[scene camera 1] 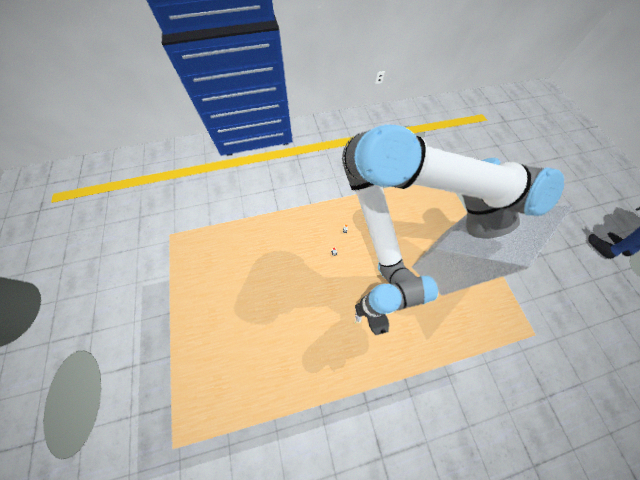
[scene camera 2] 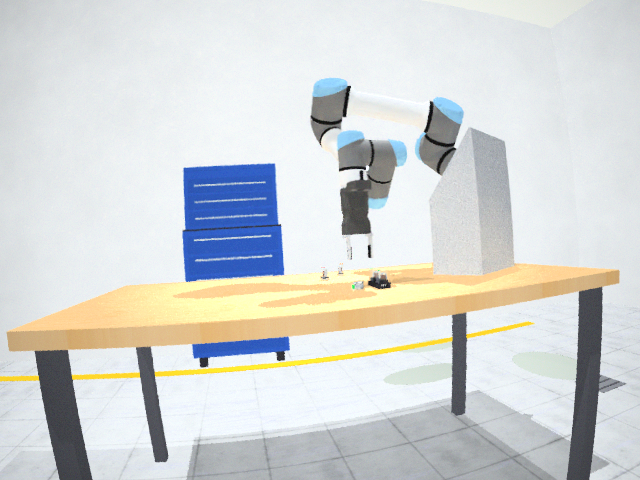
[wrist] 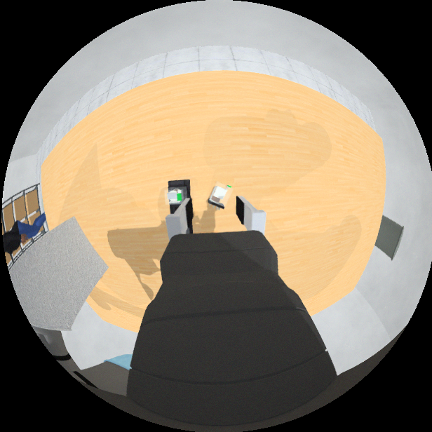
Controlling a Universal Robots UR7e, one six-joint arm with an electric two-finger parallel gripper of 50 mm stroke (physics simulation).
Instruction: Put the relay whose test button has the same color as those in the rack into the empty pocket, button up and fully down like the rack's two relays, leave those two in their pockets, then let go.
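Places are measured from the arm's base along level axes (x ahead, y right, z down), in millimetres.
Where they show: gripper, fingertip midpoint: (scene camera 1: 363, 317) (scene camera 2: 360, 258); arm's base, origin of the base link: (scene camera 1: 492, 224) (scene camera 2: 467, 175).
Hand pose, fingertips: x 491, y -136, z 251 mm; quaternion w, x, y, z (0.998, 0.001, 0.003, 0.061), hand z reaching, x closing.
Note:
Each offset is from my fingertips to the centre of the thing. Level surfaces: height alone.
The loose relay with a green button @[dz +71, dx +10, dy +4 mm] (scene camera 2: 358, 285) (wrist: 218, 195) lies on its side on the table beside the black rack @[dz +70, dx -59, dy +18 mm] (scene camera 2: 381, 284) (wrist: 179, 183). Its button end points away from the rack. One green-button rack relay (wrist: 175, 196) stands in the far pocket in the wrist view. The other is hidden there behind the gripper, and the left finger partly covers the rack's middle. Both rack relays show small in scene camera 2. My gripper (scene camera 2: 360, 252) (wrist: 214, 205) is open and empty, high above the loose relay. Scene camera 1 does not show the rack, which the arm hides.
A relay with a red button @[dz +60, dx +6, dy +313 mm] (scene camera 1: 334, 251) (scene camera 2: 324, 273) and a relay with an orange-looking button @[dz +60, dx -86, dy +408 mm] (scene camera 1: 345, 228) (scene camera 2: 340, 268) stand farther back on the table @[dz +82 mm] (scene camera 1: 222, 392) (scene camera 2: 155, 315). The grey robot pedestal (scene camera 2: 470, 227) (wrist: 57, 275) stands beyond the rack.

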